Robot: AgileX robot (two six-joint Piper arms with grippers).
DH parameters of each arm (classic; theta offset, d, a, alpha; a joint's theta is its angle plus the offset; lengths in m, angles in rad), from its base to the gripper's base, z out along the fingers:
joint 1: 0 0.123 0 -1.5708
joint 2: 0.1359 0 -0.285 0
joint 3: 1.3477 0 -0.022 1.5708
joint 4: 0 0.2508 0 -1.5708
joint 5: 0 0 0.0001 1.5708
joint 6: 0 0.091 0 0
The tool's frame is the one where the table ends.
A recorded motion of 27 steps. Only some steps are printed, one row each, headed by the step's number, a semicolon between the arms.
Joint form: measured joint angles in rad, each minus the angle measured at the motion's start. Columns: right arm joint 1, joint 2, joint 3, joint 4, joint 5, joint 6; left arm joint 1, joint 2, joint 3, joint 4, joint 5, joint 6.
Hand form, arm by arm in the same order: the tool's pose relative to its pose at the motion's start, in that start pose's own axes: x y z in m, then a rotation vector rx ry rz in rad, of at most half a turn. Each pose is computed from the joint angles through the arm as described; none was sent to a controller.
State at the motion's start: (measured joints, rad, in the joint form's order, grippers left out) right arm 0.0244 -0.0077 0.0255 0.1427 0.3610 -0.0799; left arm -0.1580 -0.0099 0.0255 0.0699 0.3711 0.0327
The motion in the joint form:
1: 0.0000 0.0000 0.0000 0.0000 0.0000 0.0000; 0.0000 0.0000 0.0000 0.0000 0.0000 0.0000
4: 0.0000 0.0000 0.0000 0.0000 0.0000 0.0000; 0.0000 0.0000 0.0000 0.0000 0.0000 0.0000
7: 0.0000 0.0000 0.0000 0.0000 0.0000 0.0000; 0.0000 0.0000 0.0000 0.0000 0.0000 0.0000
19: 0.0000 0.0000 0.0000 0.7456 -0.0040 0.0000; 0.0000 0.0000 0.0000 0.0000 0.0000 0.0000
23: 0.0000 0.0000 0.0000 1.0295 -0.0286 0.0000; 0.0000 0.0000 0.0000 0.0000 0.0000 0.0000
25: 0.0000 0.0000 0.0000 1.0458 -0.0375 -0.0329; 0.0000 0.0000 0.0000 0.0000 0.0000 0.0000
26: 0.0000 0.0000 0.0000 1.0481 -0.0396 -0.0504; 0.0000 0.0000 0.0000 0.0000 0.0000 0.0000
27: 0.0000 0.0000 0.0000 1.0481 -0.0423 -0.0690; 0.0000 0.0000 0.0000 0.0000 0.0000 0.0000
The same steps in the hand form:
1: 0.0000 0.0000 0.0000 0.0000 0.0000 0.0000; 0.0000 0.0000 0.0000 0.0000 0.0000 0.0000
4: 0.0000 0.0000 0.0000 0.0000 0.0000 0.0000; 0.0000 0.0000 0.0000 0.0000 0.0000 0.0000
7: 0.0000 0.0000 0.0000 0.0000 0.0000 0.0000; 0.0000 0.0000 0.0000 0.0000 0.0000 0.0000
19: -0.0100 0.0209 -0.0030 -0.2608 -0.0247 0.6981; 0.0000 0.0000 0.0000 0.0000 0.0000 0.0000
23: -0.0181 0.0242 -0.0051 -0.3466 -0.0539 0.9683; 0.0000 0.0000 0.0000 0.0000 0.0000 0.0000
25: -0.0189 0.0237 -0.0052 -0.3452 -0.0674 0.9526; 0.0000 0.0000 0.0000 0.0000 0.0000 0.0000
26: -0.0191 0.0235 -0.0052 -0.3436 -0.0722 0.9379; 0.0000 0.0000 0.0000 0.0000 0.0000 0.0000
27: -0.0192 0.0233 -0.0051 -0.3408 -0.0776 0.9199; 0.0000 0.0000 0.0000 0.0000 0.0000 0.0000

